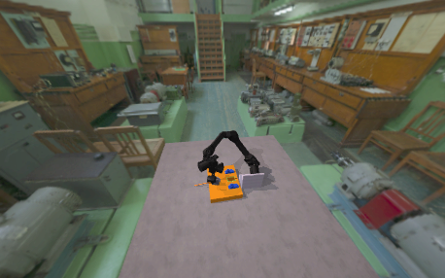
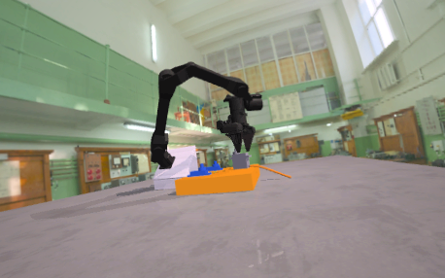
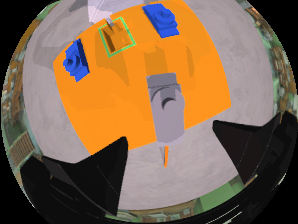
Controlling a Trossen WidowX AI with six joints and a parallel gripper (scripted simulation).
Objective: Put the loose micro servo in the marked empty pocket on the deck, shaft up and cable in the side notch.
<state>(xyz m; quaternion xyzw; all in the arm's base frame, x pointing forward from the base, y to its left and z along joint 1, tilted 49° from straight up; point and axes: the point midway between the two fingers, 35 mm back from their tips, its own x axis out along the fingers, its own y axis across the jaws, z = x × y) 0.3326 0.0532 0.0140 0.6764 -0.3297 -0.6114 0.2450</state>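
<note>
The orange deck lies 40 mm behind my gripper tip, 20 mm to the right of it and 80 mm below it.
</note>
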